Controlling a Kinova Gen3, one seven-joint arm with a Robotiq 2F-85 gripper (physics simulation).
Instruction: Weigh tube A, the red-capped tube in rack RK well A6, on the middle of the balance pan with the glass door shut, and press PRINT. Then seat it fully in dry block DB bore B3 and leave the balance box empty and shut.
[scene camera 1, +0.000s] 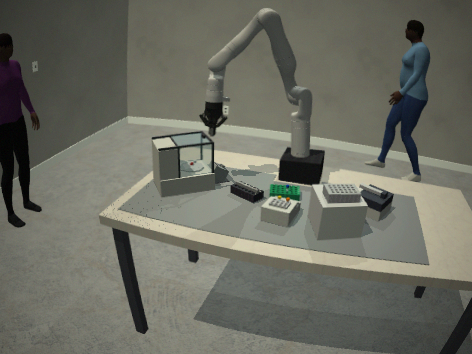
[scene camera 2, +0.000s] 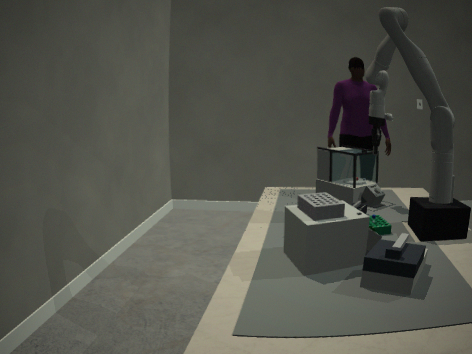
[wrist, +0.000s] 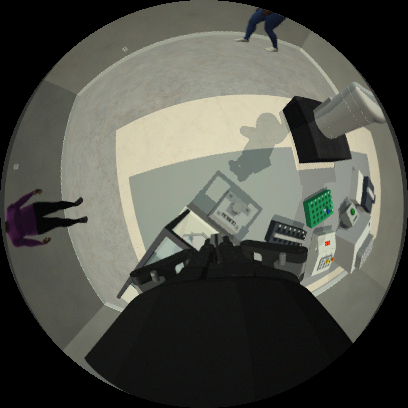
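Where they show: gripper, fingertip midpoint: (scene camera 1: 212, 135) (scene camera 2: 374, 155) (wrist: 216, 240); arm's base at its link origin: (scene camera 1: 300, 154) (scene camera 2: 439, 201) (wrist: 325, 124).
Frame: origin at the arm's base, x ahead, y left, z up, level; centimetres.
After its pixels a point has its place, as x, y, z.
Note:
My gripper (scene camera 1: 212, 133) @(15.4, -39.1, 10.3) (scene camera 2: 375, 150) @(15.4, -39.1, 10.3) (wrist: 216, 240) @(15.4, -39.1, 10.3) is shut and empty, pointing down above the back right part of the glass-walled balance box (scene camera 1: 187, 185) @(32.8, -45.3, -6.4) (scene camera 2: 330, 189) @(33.9, -46.9, -5.6). A red cap (scene camera 1: 192, 163) (scene camera 2: 357, 179) shows through the glass, over the pan; the tube's body is too small to make out. My fingers hide the cap in the wrist view. I cannot tell whether the glass door is fully shut. The grey balance console (scene camera 1: 220, 172) @(19.0, -34.3, -5.1) (scene camera 2: 372, 194) @(18.0, -32.6, -4.7) (wrist: 232, 212) @(15.4, -35.3, -2.9) stands beside the box. No labels for RK or DB are readable.
A black block with bores (scene camera 1: 247, 192) @(32.7, -20.0, -6.6) (wrist: 286, 232) @(26.9, -21.6, -6.4), a green rack (scene camera 1: 285, 192) @(27.9, -4.8, -7.2) (scene camera 2: 380, 224) @(24.0, -1.3, -7.2) (wrist: 318, 207) @(24.2, -7.1, -7.1) with a blue-capped item and a white keypad unit (scene camera 1: 280, 212) @(50.0, -5.2, -4.5) (wrist: 327, 244) @(38.6, -4.1, -5.0) stand on the mat. A large pale box (scene camera 1: 337, 220) @(56.3, 15.8, -2.1) (scene camera 2: 325, 242) @(48.6, 25.8, -1.7) carries a grey holed block (scene camera 1: 341, 193) @(53.1, 16.0, 6.9) (scene camera 2: 321, 205) @(49.8, 23.4, 7.0).

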